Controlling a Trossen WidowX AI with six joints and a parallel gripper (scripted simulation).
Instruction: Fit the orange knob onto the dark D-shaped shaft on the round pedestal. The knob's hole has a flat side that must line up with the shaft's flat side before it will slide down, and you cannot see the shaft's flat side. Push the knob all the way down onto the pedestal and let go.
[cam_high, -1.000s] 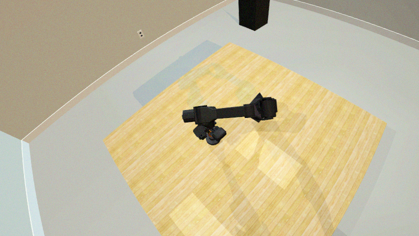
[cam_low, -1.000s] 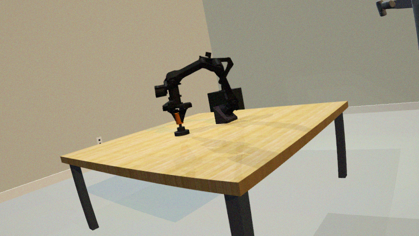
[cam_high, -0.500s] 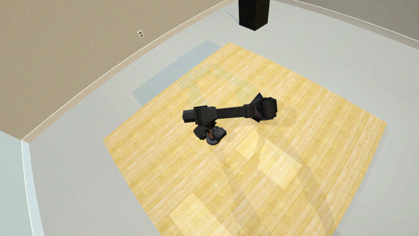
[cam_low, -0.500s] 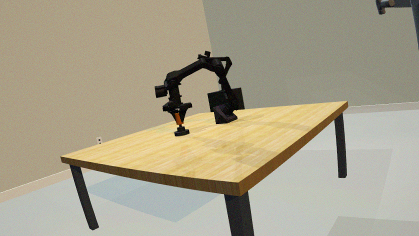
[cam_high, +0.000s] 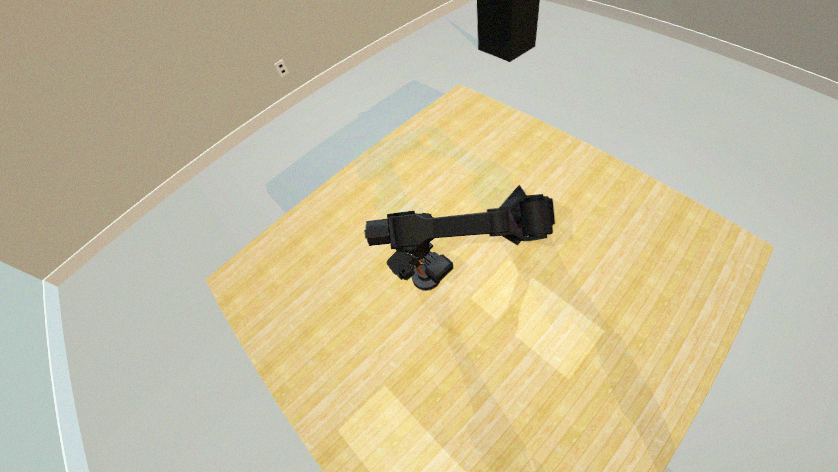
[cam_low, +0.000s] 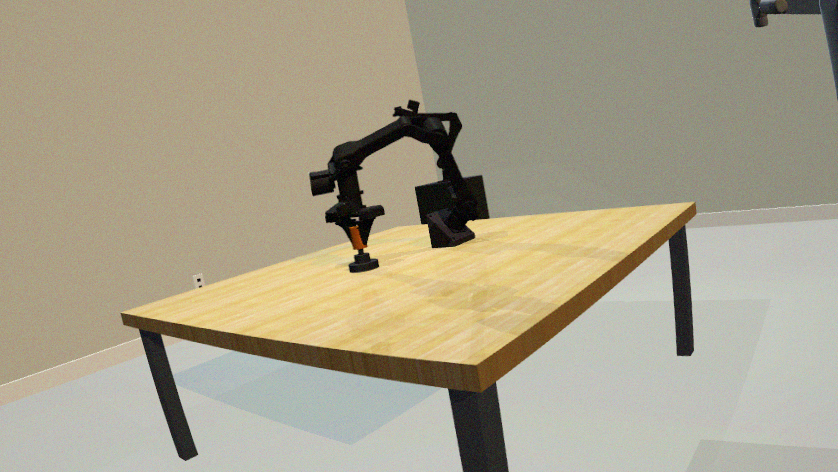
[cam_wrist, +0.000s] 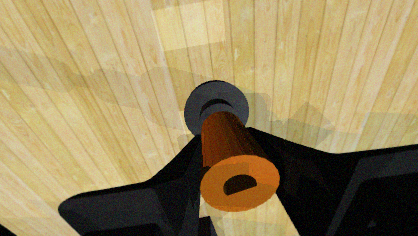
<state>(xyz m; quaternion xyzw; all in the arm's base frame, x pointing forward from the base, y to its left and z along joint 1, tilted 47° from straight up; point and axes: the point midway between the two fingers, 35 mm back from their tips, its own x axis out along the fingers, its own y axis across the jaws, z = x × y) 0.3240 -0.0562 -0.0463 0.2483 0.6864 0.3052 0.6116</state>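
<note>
Right now my gripper tip is 20 mm below the orange knob. Round my gripper tip: dark round pedestal: 40 mm below.
</note>
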